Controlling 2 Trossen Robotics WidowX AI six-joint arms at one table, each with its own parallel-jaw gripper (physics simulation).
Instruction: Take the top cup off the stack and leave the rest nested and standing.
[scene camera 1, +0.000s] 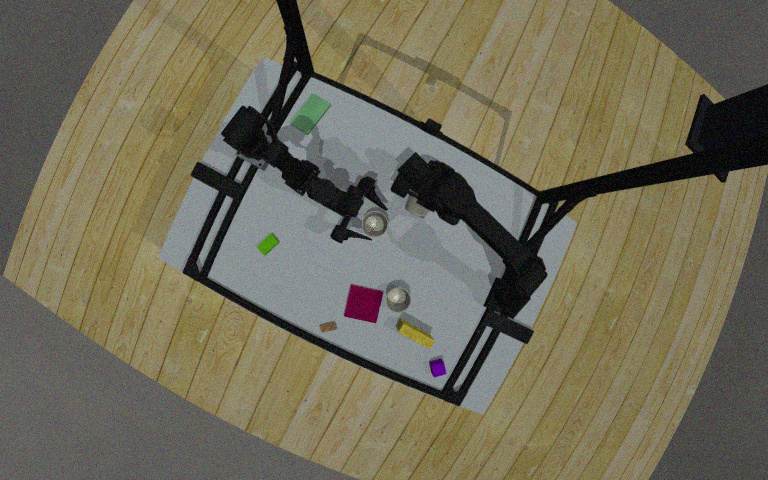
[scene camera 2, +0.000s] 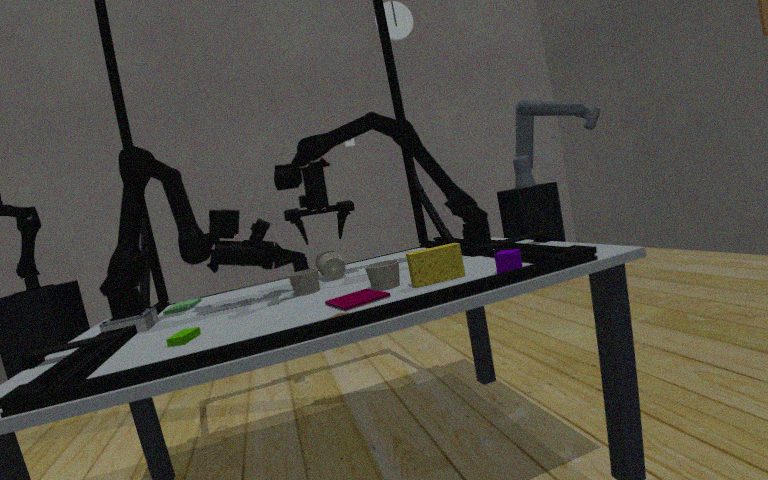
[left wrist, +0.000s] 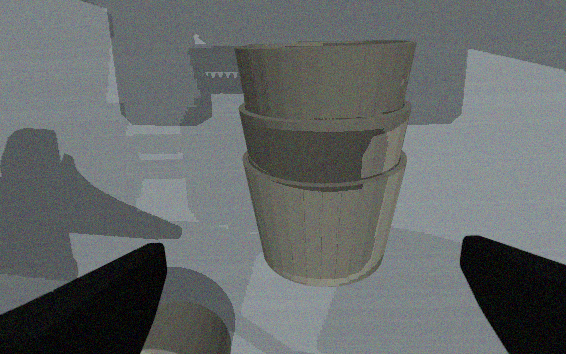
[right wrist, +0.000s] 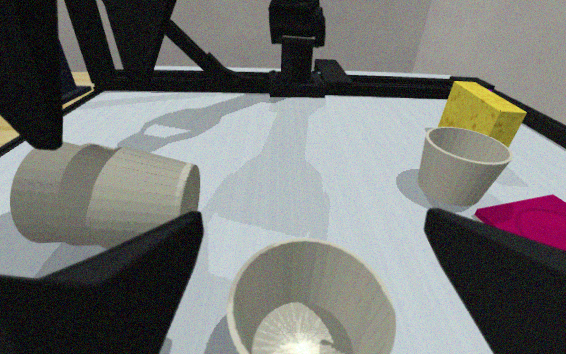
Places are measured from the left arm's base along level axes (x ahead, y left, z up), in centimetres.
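Where they show: left gripper, between the fingertips: (scene camera 2: 324, 241) (left wrist: 313, 253) (right wrist: 105, 112); right gripper, between the fingertips: (scene camera 1: 379, 224) (scene camera 2: 303, 255) (right wrist: 313, 220); left arm's base, origin of its link: (scene camera 1: 505, 298) (scene camera 2: 478, 243) (right wrist: 295, 77); right arm's base, origin of its link: (scene camera 1: 256, 147) (scene camera 2: 128, 315).
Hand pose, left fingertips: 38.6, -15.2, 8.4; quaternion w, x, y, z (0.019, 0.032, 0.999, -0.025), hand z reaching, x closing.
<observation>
Things, the pixels of their top centre, and the offset from my left fingertips, as dx, dy, dz. "*": a spot on its surface instead.
- single upright cup, centre of its top: (right wrist: 310, 299) (scene camera 2: 303, 272) (scene camera 1: 375, 224) +8.6, +11.1, -5.4
- magenta square, a spot on its surface: (right wrist: 535, 222) (scene camera 1: 371, 302) * -0.1, +32.6, -9.8
- yellow sponge, centre of its top: (right wrist: 486, 94) (scene camera 2: 432, 248) (scene camera 1: 416, 336) -15.6, +35.8, -3.6
- purple cube, centre of its top: (scene camera 2: 507, 251) (scene camera 1: 439, 370) -27.8, +43.9, -6.6
- brown block, centre of its top: (scene camera 1: 328, 327) +8.7, +45.0, -9.8
- lime block, centre of its top: (scene camera 2: 183, 332) (scene camera 1: 267, 244) +35.4, +29.5, -9.1
- pale green slab, centre of its top: (scene camera 2: 182, 304) (scene camera 1: 310, 113) +41.0, -12.4, -9.6
A stack of three nested beige cups (scene camera 1: 417, 207) (scene camera 2: 331, 266) (left wrist: 325, 215) (right wrist: 135, 195) lies on its side on the table; in scene camera 1 the left arm hides most of it. My left gripper (scene camera 2: 323, 240) (left wrist: 313, 253) is open above the stack, its fingertips on either side of the narrow-end cup in the left wrist view. A single upright cup (scene camera 1: 374, 224) (scene camera 2: 305, 281) (left wrist: 200, 327) (right wrist: 310, 280) stands at my right gripper (scene camera 1: 378, 222) (right wrist: 313, 220), which is open with its fingers apart on both sides. Another upright cup (scene camera 1: 398, 296) (scene camera 2: 383, 275) (right wrist: 462, 170) stands near the magenta square.
The magenta square (scene camera 1: 363, 303) (scene camera 2: 357, 298) (right wrist: 535, 222) lies beside the second upright cup. A yellow sponge (scene camera 1: 415, 333) (scene camera 2: 436, 264) (right wrist: 480, 110), a purple cube (scene camera 1: 437, 367) (scene camera 2: 508, 260), a brown block (scene camera 1: 327, 326), a lime block (scene camera 1: 267, 243) and a pale green slab (scene camera 1: 310, 113) lie farther off.
</observation>
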